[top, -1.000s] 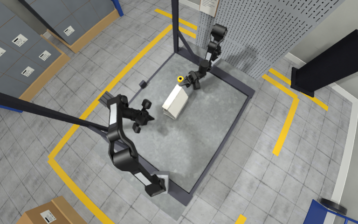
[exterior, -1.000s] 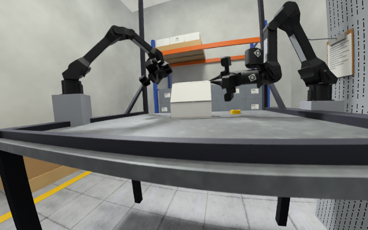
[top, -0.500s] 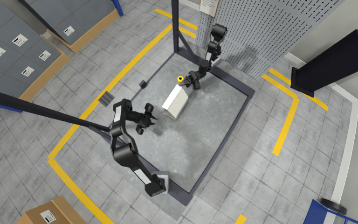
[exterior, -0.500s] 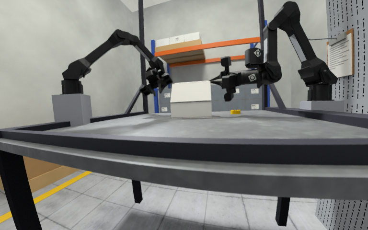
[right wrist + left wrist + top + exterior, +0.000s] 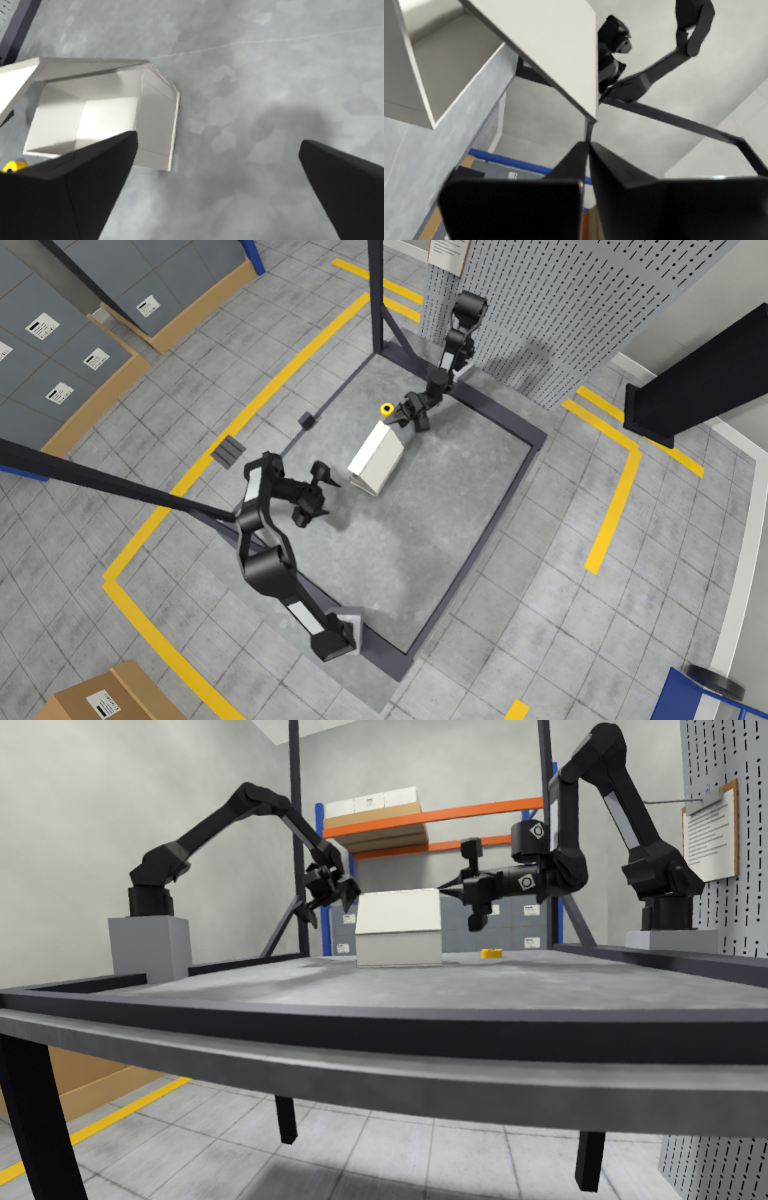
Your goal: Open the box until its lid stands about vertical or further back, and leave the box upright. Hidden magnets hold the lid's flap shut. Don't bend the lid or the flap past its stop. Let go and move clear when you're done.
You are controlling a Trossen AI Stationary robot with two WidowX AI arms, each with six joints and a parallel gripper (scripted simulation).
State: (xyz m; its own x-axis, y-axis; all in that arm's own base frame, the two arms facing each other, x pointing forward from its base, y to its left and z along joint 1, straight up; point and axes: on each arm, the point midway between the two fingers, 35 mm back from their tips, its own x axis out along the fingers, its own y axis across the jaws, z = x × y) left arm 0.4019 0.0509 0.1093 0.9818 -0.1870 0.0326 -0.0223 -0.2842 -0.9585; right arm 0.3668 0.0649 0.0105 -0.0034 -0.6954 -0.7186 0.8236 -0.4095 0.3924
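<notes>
The white box is 8 cm ahead of my right hand, 18 cm to the left of it and 4 cm below it. Round my right hand: small yellow ring: 2 cm ahead, 40 cm to the left, 13 cm below.
Right now my left hand is 120 mm to the left of the white box and 60 mm above it. The rest, counted from my left hand: small yellow ring (150 mm below, 110 mm to the left, 60 mm behind).
</notes>
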